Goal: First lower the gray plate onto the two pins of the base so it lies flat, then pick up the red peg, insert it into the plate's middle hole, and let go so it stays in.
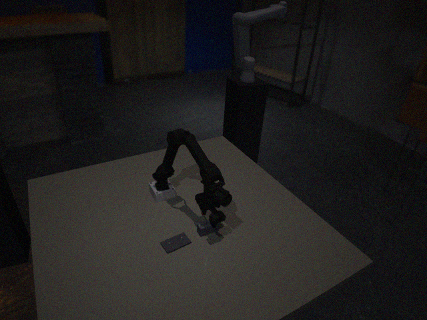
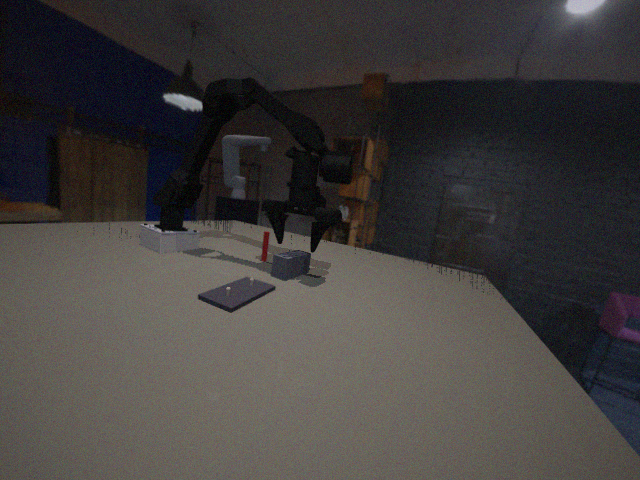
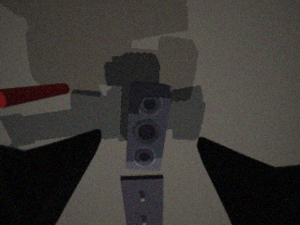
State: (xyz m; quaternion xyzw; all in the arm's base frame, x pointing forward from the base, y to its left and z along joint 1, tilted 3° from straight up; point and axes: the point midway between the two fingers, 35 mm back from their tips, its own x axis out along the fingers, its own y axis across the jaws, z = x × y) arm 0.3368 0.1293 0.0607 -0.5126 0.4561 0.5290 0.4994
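The gray plate lies 3 cm below my gripper tip. The rest, counted from my gripper tip: dark flat base: 2 cm ahead, 16 cm to the right, 6 cm below; then red peg: 12 cm behind, 2 cm to the left, 3 cm below.
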